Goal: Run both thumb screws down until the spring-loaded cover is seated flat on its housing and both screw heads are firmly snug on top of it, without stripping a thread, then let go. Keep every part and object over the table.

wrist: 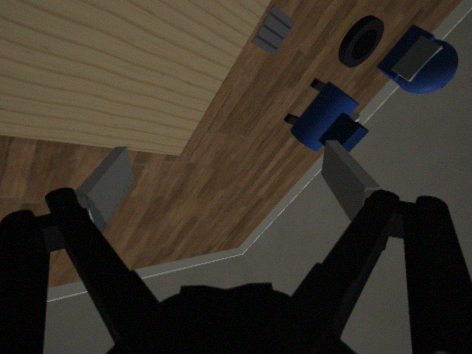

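My gripper [227, 160] is open, with its two grey finger pads wide apart and nothing between them. Between and beyond the pads, the brown plank floor and a corner of a pale wooden table top [115, 65] show. The table top fills the upper left, and its corner points down just above the line between the fingertips. The spring-loaded cover, its housing and the two thumb screws do not show in the wrist view.
Beyond the table's edge are a grey slatted piece [273, 30], a black round ring [345, 49], a blue cylinder-like object [322, 112] with dark stubs, and a rounded blue object [439, 67] with a grey panel. A grey wall [280, 270] runs along the lower right.
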